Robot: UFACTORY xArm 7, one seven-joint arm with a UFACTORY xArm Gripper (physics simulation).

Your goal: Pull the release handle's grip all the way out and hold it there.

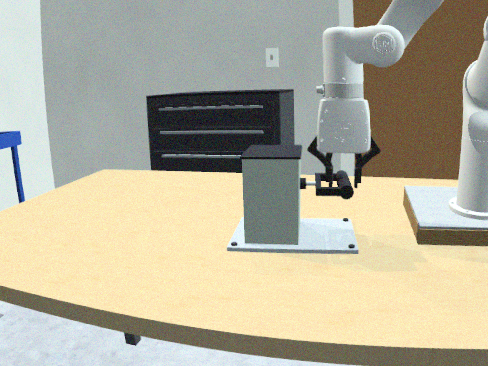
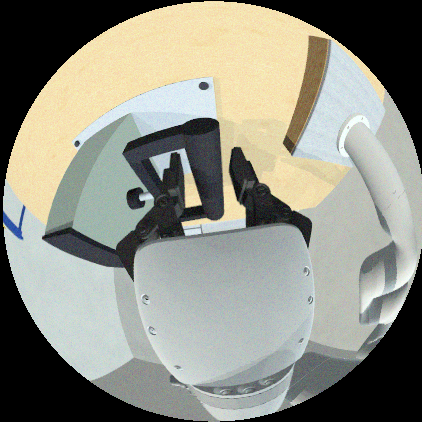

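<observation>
The release handle's black round grip (image 1: pixel 346 190) (image 2: pixel 205 172) sits on a black rectangular frame (image 1: pixel 327 191) (image 2: pixel 155 143). A short thin rod (image 1: pixel 311 183) (image 2: pixel 145 196) joins the frame to a grey-green box (image 1: pixel 272 200) (image 2: pixel 100 185) with a dark top. My gripper (image 1: pixel 343 185) (image 2: pixel 205 160) points down, partly open, with its fingers on either side of the grip. One finger reaches into the opening between frame and grip; the other stands on the outer side, toward the robot base. A gap shows between the outer finger and the grip, so the grip is not clamped.
The box stands on a pale base plate (image 1: pixel 327 232) (image 2: pixel 175 100) with dark bolts, on the wooden table (image 1: pixel 150 260) (image 2: pixel 225 40). The robot's base block (image 1: pixel 435 207) (image 2: pixel 317 115) is to the right. A black drawer cabinet (image 1: pixel 215 120) stands behind the table.
</observation>
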